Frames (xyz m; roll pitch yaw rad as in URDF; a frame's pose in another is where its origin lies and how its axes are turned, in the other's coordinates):
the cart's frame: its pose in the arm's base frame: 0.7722 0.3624 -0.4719 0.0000 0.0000 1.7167
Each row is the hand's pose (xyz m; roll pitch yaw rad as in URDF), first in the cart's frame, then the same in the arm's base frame.
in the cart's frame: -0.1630 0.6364 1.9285 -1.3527 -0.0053 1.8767
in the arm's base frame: 0.1663 0.1086 1.4566 -1.3527 -0.0053 -2.6898
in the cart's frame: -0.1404 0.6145 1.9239 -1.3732 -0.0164 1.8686
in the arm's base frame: 0.1846 0.1342 1.4520 -1.3732 -0.0164 -2.6979
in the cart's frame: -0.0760 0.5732 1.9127 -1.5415 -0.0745 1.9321
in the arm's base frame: 0.2161 0.2039 1.4408 -1.5415 -0.0745 -2.6344
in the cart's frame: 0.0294 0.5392 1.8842 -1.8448 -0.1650 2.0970
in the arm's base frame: 0.2345 0.3131 1.4123 -1.8448 -0.1650 -2.4695
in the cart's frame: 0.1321 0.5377 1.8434 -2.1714 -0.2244 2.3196
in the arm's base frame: 0.2210 0.4149 1.3715 -2.1714 -0.2244 -2.2469
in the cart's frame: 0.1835 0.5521 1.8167 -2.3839 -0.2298 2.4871
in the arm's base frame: 0.1993 0.4637 1.3448 -2.3839 -0.2298 -2.0794
